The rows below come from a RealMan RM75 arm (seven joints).
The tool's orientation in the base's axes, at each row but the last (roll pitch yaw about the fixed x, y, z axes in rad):
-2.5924, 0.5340, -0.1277
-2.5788, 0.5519, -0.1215
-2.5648, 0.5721, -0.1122
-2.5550, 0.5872, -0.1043
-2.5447, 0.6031, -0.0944
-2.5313, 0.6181, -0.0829
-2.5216, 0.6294, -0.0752
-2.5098, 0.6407, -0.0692
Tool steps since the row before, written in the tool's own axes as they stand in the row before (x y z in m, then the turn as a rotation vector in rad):
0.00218, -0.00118, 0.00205, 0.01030, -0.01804, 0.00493
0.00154, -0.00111, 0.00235, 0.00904, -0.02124, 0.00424
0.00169, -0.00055, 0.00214, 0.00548, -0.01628, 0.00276
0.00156, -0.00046, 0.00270, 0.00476, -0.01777, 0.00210
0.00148, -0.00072, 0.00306, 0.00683, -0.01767, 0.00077
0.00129, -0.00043, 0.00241, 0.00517, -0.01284, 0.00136
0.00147, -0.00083, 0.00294, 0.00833, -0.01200, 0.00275
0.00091, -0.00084, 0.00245, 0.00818, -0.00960, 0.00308
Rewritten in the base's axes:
0.00155, 0.00189, -0.00208, 0.01371, 0.01635, -0.00076
0.00084, 0.00211, -0.00200, 0.01412, 0.01865, 0.00186
0.00079, 0.00155, -0.00217, 0.00981, 0.01414, 0.00255
0.00039, 0.00185, -0.00252, 0.01006, 0.01500, 0.00410
0.00023, 0.00230, -0.00259, 0.01227, 0.01395, 0.00378
0.00019, 0.00172, -0.00216, 0.00874, 0.01061, 0.00209
0.00024, 0.00237, -0.00241, 0.01035, 0.01062, -0.00108
-0.00001, 0.00213, -0.00173, 0.00910, 0.00896, -0.00234

